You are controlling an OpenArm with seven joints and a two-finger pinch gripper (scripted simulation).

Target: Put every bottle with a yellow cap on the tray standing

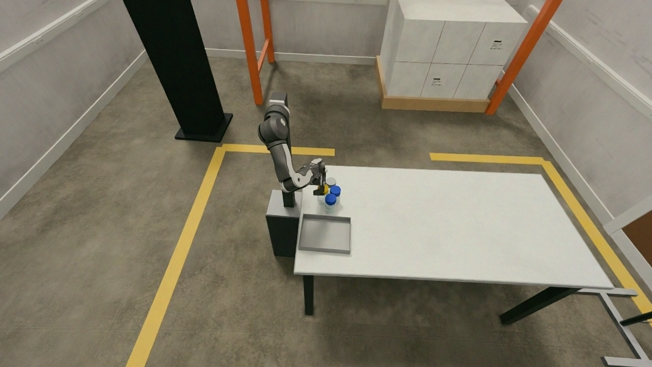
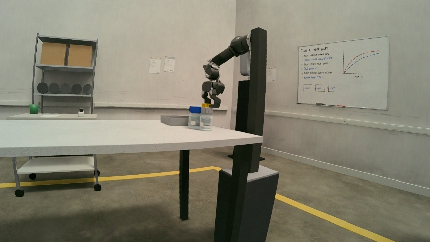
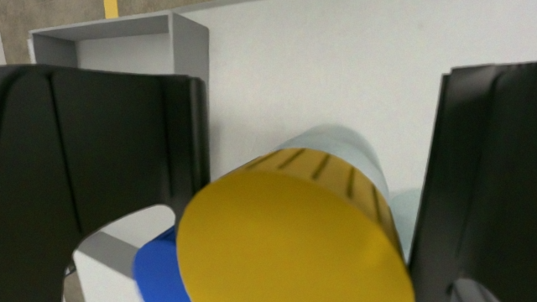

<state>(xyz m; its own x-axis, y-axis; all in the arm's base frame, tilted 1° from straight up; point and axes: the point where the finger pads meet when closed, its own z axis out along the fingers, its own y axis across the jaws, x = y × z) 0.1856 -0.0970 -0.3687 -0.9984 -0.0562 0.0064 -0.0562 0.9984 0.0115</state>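
The grey-capped bottle lies 6 cm ahead of my hand, 6 cm to the left of it and 6 cm below it. From my hand the other things lie so: grey tray (5 cm ahead, 19 cm to the right, 10 cm below); then yellow-capped bottle (2 cm ahead, 5 cm below).
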